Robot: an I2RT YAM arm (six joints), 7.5 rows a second.
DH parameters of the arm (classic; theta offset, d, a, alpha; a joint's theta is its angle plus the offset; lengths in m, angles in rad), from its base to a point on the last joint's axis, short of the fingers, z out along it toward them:
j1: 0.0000 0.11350 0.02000 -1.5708
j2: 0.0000 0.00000 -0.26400 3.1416
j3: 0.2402 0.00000 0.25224 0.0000
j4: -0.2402 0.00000 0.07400 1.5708
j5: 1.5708 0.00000 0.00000 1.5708
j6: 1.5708 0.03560 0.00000 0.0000
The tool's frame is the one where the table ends.
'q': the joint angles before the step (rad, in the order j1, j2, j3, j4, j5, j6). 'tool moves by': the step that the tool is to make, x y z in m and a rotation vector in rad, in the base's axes. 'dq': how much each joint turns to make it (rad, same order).
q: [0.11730 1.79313 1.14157 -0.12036 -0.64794 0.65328]
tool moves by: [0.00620 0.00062 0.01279 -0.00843 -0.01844 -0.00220]
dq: [0.00039 0.00113 0.05262 -0.03852 0.00916 -0.00725]
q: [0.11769 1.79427 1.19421 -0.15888 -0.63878 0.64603]
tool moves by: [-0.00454 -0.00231 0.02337 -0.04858 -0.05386 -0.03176]
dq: [0.00000 -0.05531 0.02290 -0.04351 0.06027 -0.02289]
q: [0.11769 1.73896 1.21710 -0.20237 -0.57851 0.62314]
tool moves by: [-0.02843 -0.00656 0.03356 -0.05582 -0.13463 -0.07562]
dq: [0.00001 -0.16519 -0.07973 0.03624 0.10339 -0.01105]
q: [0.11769 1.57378 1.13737 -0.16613 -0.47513 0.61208]
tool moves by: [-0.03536 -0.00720 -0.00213 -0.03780 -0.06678 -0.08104]
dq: [0.00001 -0.15181 -0.16899 0.08164 0.09271 0.00611]
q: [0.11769 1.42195 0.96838 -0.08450 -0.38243 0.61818]
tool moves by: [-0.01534 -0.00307 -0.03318 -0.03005 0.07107 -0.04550]
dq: [0.00150 -0.01909 -0.12437 0.03394 0.05110 0.00801]
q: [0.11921 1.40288 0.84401 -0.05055 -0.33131 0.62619]
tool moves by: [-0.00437 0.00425 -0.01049 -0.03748 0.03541 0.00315]
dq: [0.01946 0.00495 -0.02250 -0.01792 0.03242 -0.01754]
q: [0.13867 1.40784 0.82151 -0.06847 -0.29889 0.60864]
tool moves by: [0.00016 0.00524 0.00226 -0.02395 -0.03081 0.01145]
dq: [0.01984 -0.00268 0.00001 0.01906 0.02367 -0.01830]
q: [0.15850 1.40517 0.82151 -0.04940 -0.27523 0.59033]
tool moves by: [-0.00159 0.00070 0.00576 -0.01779 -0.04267 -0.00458]
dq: [0.00572 -0.01948 -0.00420 0.02020 0.02250 -0.01449]
